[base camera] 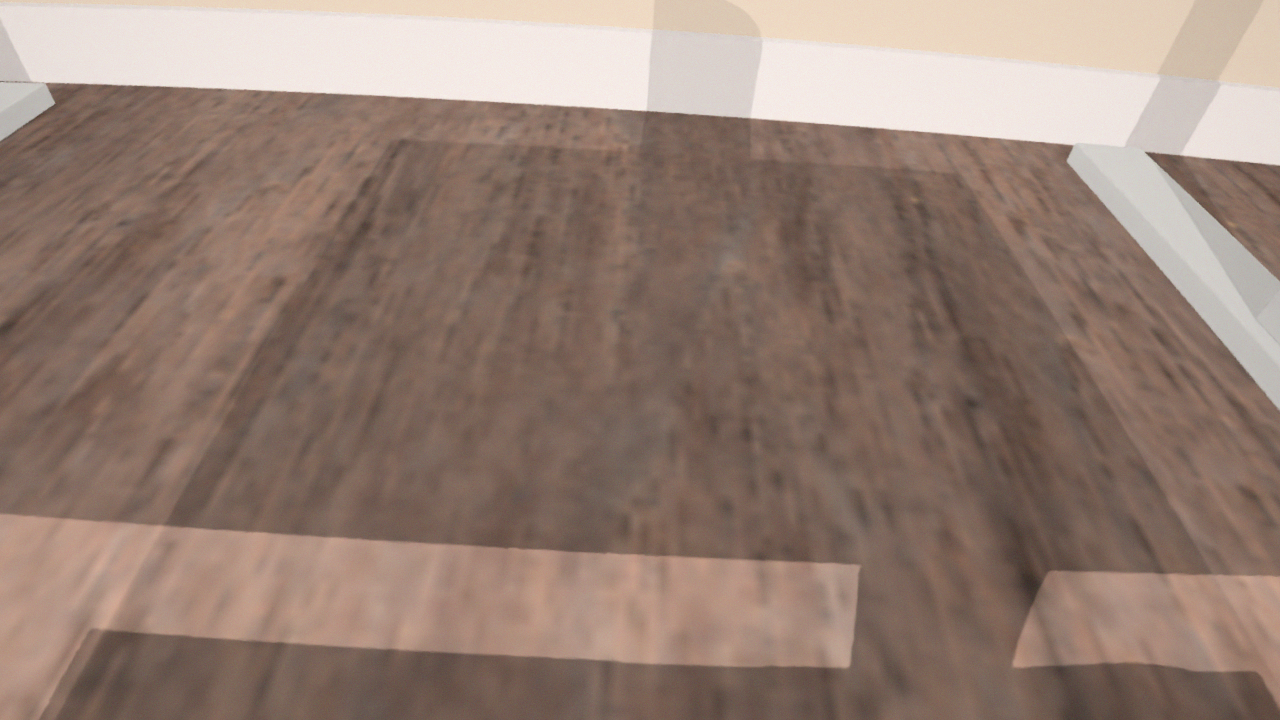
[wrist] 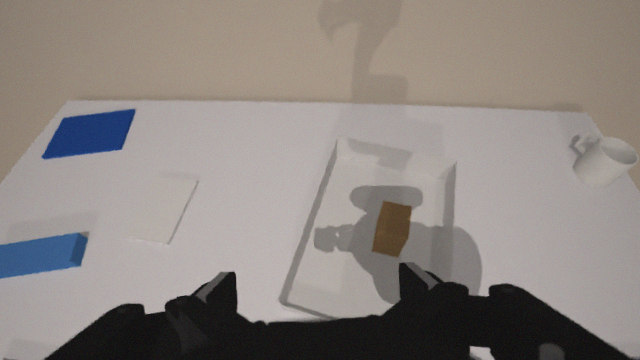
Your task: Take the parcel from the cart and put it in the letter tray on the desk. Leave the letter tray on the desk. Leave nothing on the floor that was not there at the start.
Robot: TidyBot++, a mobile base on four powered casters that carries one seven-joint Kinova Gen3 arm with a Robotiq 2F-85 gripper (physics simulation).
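Frame: origin at the arm's base, x ahead, y left, z up, level; centimetres.
Where they show: gripper, fingertip midpoint: (wrist: 318, 286).
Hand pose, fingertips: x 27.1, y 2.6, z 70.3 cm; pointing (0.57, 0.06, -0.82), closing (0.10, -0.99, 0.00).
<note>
After its pixels a point has its place.
The parcel, a small brown box (wrist: 392, 229) {x 44.7, y -7.8, z 41.6 cm}, lies inside the white letter tray (wrist: 311, 220) {x 48.8, y 6.2, z 35.9 cm}, toward its right side, in the wrist view. The tray rests on the white desk (wrist: 240, 150) {x 68.9, y 25.3, z 32.4 cm}, and its near edge is partly hidden behind the gripper. My gripper (wrist: 318, 286) {x 27.1, y 2.6, z 70.3 cm} is open and empty, above the desk and apart from the parcel and the tray. The cart does not show in either view.
On the desk are a dark blue flat item (wrist: 91, 134) {x 72.7, y 67.1, z 33.2 cm}, a thin white pad (wrist: 167, 212) {x 50.5, y 36.9, z 33.3 cm}, a light blue block (wrist: 42, 255) {x 38.7, y 57.7, z 35.4 cm} and a white mug (wrist: 602, 162) {x 62.8, y -54.4, z 39.3 cm}. In the base camera view, pale legs (base camera: 1154, 223) stand on the wooden floor (base camera: 572, 358) {x 46.6, y 3.7, z -39.6 cm} near the wall.
</note>
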